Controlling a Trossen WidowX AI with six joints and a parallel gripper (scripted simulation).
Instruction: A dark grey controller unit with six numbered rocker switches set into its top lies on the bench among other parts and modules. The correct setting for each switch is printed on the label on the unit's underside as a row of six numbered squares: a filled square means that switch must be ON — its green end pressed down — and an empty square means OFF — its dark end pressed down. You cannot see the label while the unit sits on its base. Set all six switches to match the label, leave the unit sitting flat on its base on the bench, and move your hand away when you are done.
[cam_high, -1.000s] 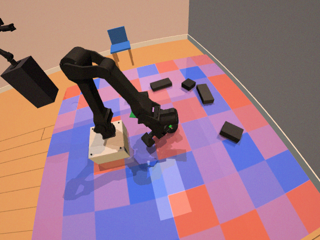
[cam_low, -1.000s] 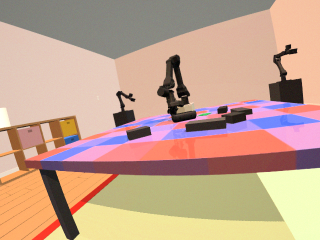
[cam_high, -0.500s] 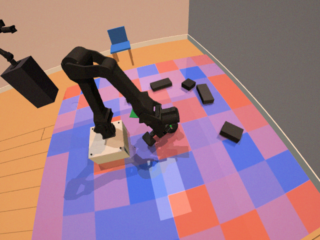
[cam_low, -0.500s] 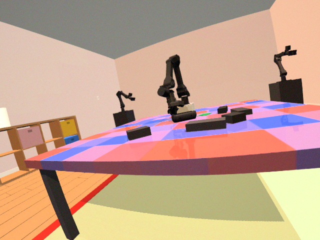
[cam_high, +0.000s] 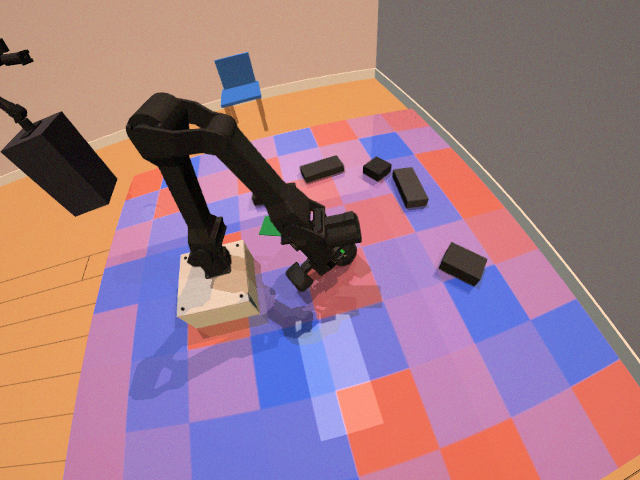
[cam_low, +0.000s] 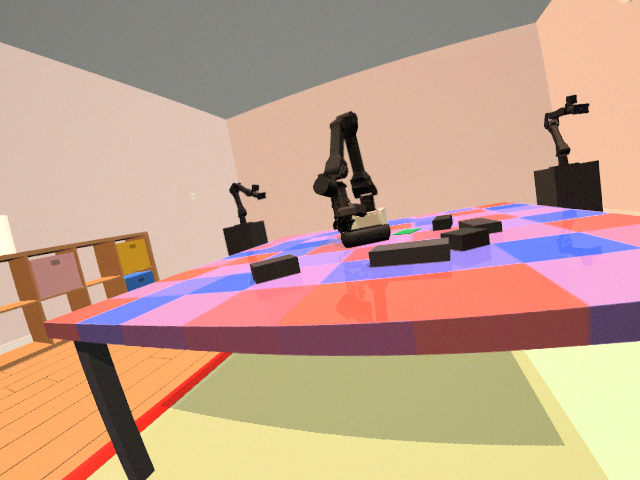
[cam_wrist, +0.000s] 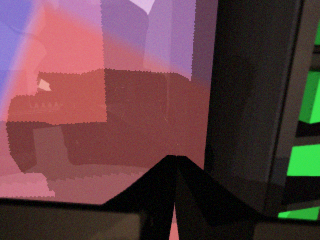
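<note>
Now: the flat green square 19 cm to the left of my gripper tip and 11 cm behind it. Round my gripper tip: small cube: 30 cm to the left, 26 cm ahead, 1 cm above.
</note>
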